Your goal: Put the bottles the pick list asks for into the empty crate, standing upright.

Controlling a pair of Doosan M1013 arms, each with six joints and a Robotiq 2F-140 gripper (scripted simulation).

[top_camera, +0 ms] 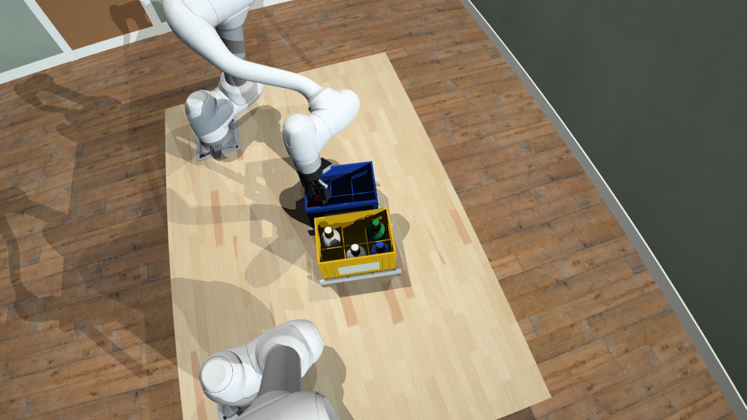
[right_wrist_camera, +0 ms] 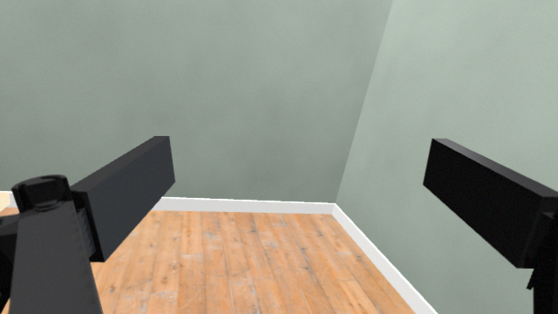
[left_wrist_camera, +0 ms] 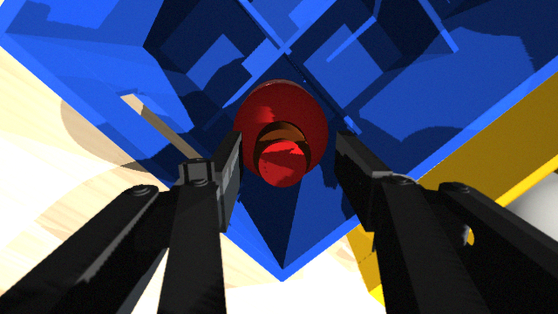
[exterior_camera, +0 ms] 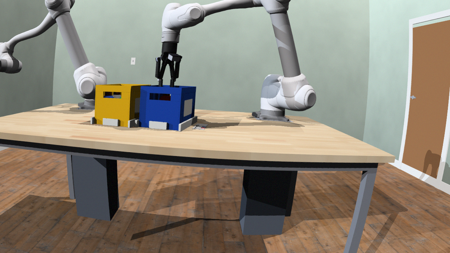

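Right now the blue bottle is 17 cm ahead of my left hand, 25 cm to the right of it and 8 cm below it. The rest, counted from my left hand: red bottle 8 cm below; yellow crate 9 cm ahead, 19 cm to the right, 9 cm below; blue crate 9 cm ahead, 3 cm to the left, 9 cm below.
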